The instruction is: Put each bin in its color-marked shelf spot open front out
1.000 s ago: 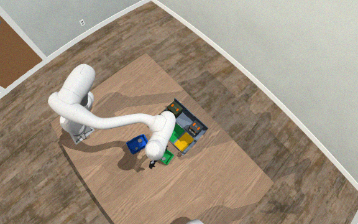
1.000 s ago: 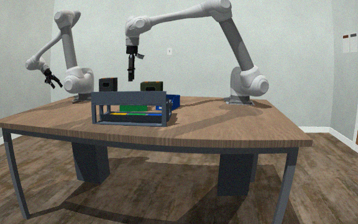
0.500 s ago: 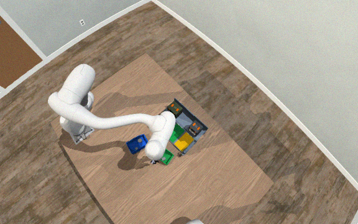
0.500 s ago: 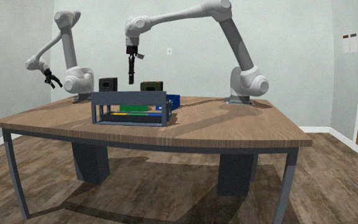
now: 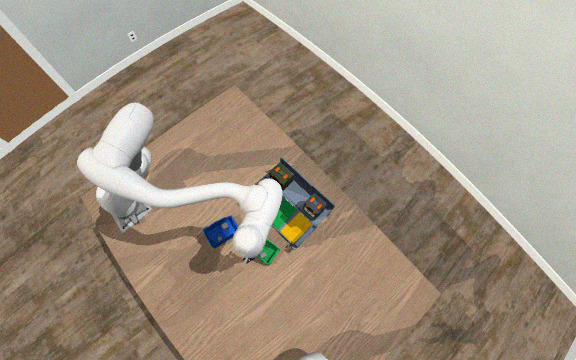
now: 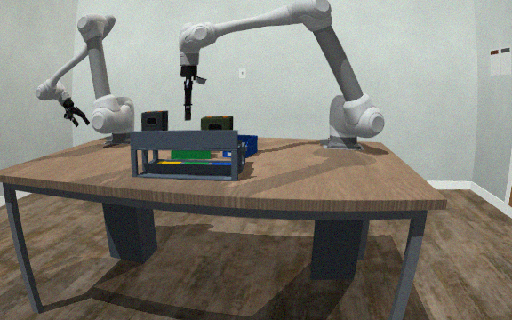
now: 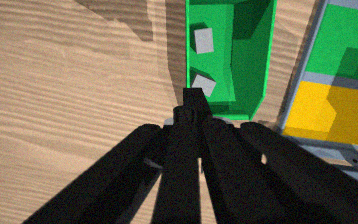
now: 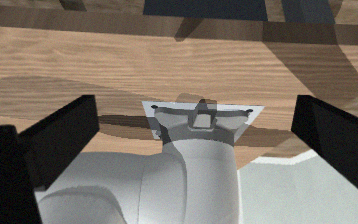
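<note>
My left hand is 4 cm short of the green bin, 3 cm to the right of it and 15 cm above it. The rest, counted from my left hand: blue bin (6 cm behind, 23 cm to the left, 15 cm below); then grey shelf (29 cm ahead, 10 cm to the left, 12 cm below); then round part (3 cm behind, 25 cm to the left, 18 cm below).
</note>
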